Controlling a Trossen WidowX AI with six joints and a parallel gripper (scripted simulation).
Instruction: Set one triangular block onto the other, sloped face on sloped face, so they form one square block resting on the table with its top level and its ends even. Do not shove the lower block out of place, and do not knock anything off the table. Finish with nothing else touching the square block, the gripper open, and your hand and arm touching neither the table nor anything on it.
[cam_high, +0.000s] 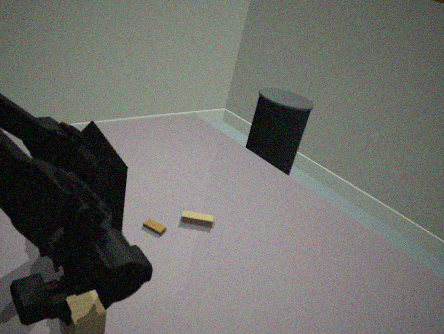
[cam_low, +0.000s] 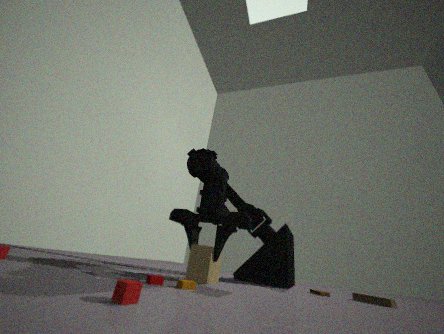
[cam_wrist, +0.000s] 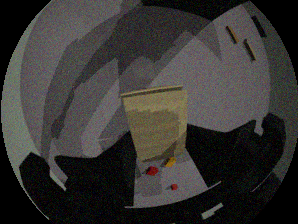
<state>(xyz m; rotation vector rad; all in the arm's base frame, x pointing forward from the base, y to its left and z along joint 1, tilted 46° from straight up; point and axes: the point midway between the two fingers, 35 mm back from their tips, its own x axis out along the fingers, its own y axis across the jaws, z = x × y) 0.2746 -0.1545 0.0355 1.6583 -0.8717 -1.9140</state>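
My gripper tip is now 110 mm short of the orange block, 20 mm to the right of it and 40 mm above it. From my gripper tip the other things lie so: flat tan piece: 150 mm behind, 350 mm to the left, 30 mm below.
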